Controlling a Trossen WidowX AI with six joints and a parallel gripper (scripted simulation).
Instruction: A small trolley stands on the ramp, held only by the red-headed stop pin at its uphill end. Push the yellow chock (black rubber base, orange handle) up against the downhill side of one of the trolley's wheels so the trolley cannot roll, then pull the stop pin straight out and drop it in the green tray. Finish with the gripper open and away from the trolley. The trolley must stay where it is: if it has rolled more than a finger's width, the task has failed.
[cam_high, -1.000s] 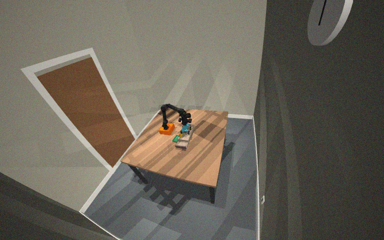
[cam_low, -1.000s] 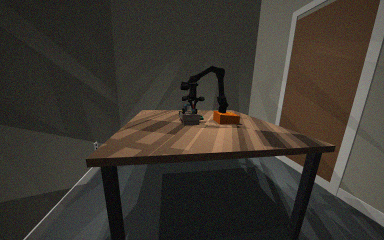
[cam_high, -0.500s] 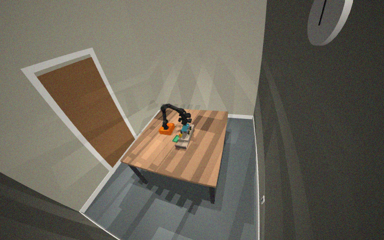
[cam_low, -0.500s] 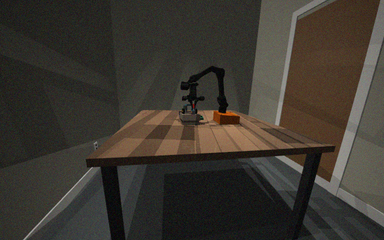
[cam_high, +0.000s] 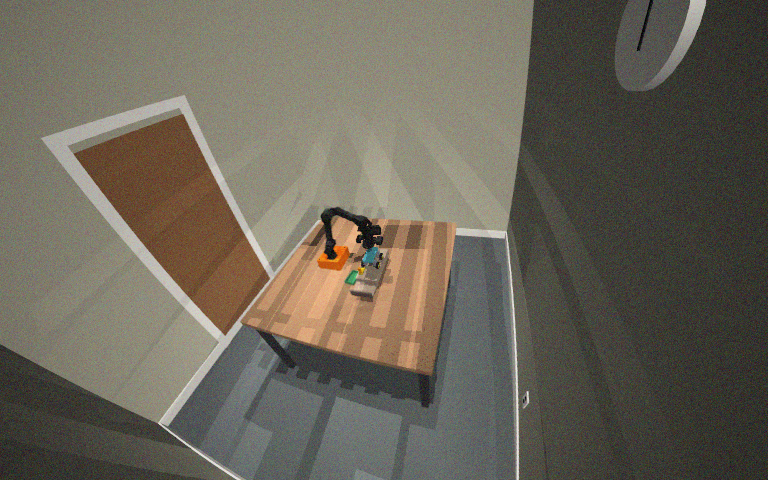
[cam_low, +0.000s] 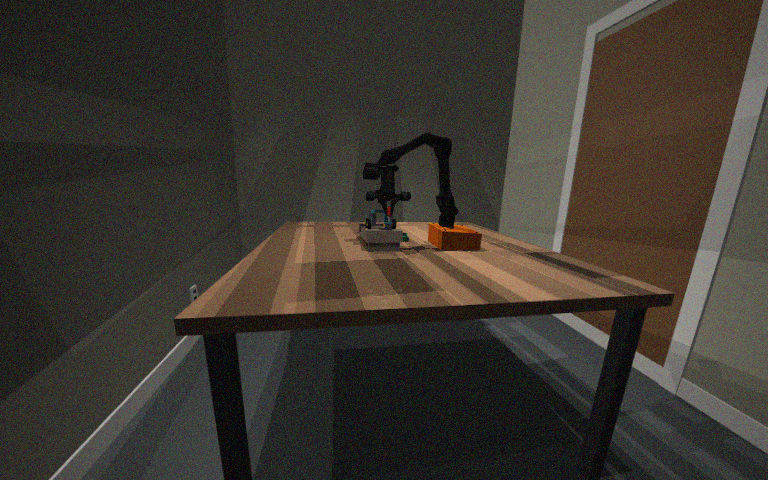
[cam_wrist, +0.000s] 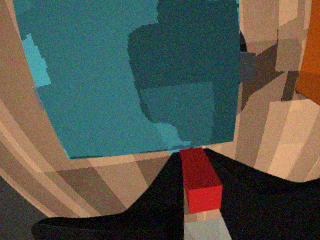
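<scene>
Right now my gripper tip is 6 cm past the green tray, 22 cm to the left of it and 15 cm above it. The rest, counted from my gripper tip: red-headed stop pin: right at my gripper tip; then trolley: 4 cm ahead, 8 cm to the right, 3 cm below; then ramp: 4 cm ahead, 9 cm to the right, 9 cm below.
</scene>
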